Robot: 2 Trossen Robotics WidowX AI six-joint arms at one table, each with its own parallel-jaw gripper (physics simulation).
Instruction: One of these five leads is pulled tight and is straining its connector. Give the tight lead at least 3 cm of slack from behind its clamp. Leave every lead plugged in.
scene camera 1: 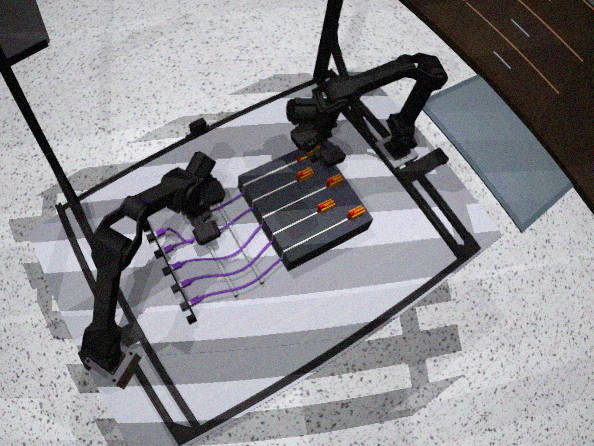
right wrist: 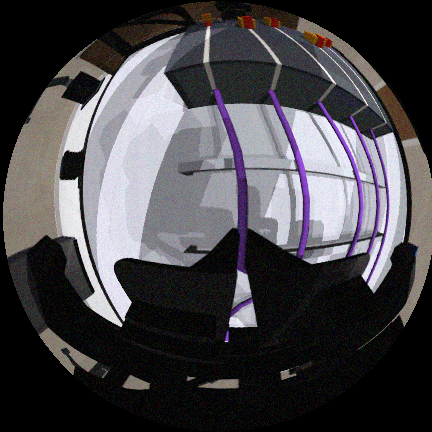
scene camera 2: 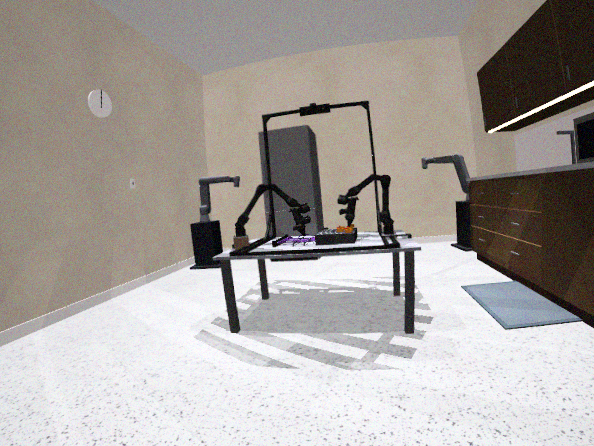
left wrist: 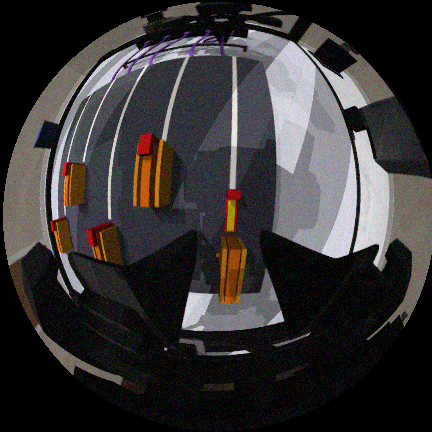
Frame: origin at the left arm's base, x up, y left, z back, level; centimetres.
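Where they show: left gripper, fingertip midpoint: [scene camera 1: 307, 155] [left wrist: 228, 235]; right gripper, fingertip midpoint: [scene camera 1: 203, 215] [right wrist: 239, 234] [scene camera 2: 304, 236] [left wrist: 222, 42]; left arm's base, link origin: [scene camera 1: 397, 148] [scene camera 2: 389, 233] [left wrist: 180, 347]; right arm's base, link origin: [scene camera 1: 109, 357] [scene camera 2: 240, 236].
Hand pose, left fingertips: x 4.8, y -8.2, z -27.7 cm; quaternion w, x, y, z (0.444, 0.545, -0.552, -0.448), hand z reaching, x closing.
Observation:
Each offset is from my left fingertips to the centre of the thing. "*": to the spot under its first point.
Five purple leads run from plugs on a black bar @[* dx -2.8, dy +11.7, dz -47.1 cm] [scene camera 1: 174, 276] to the dark box [scene camera 1: 295, 260] [right wrist: 240, 82]. White lines cross its top to orange clamps with red ends. My left gripper [scene camera 1: 316, 149] [scene camera 2: 350, 223] [left wrist: 228, 235] is open, its fingers on either side of the topmost clamp @[* dx -0.4, dy +0.1, dz -1.8 cm] [scene camera 1: 302, 159] [left wrist: 233, 270] in scene camera 1. This clamp has a yellow strip in front. My right gripper [scene camera 1: 202, 216] [scene camera 2: 302, 231] [right wrist: 239, 234] is shut on the topmost lead @[* dx -4.2, dy +0.1, dz -23.8 cm] [scene camera 1: 231, 201] [right wrist: 242, 200], left of the box. The arm hides part of this lead. Which lead is tight cannot be told.
Four other clamps [scene camera 1: 305, 174] [scene camera 1: 334, 181] [scene camera 1: 326, 205] [scene camera 1: 356, 212] stand on the box, the nearest one @[* dx +1.3, dy +4.7, dz -4.0 cm] [left wrist: 152, 175] beside the left gripper. Two thin grey rails [scene camera 1: 250, 262] [right wrist: 280, 169] lie beneath the leads. A black frame [scene camera 1: 300, 370] edges the table.

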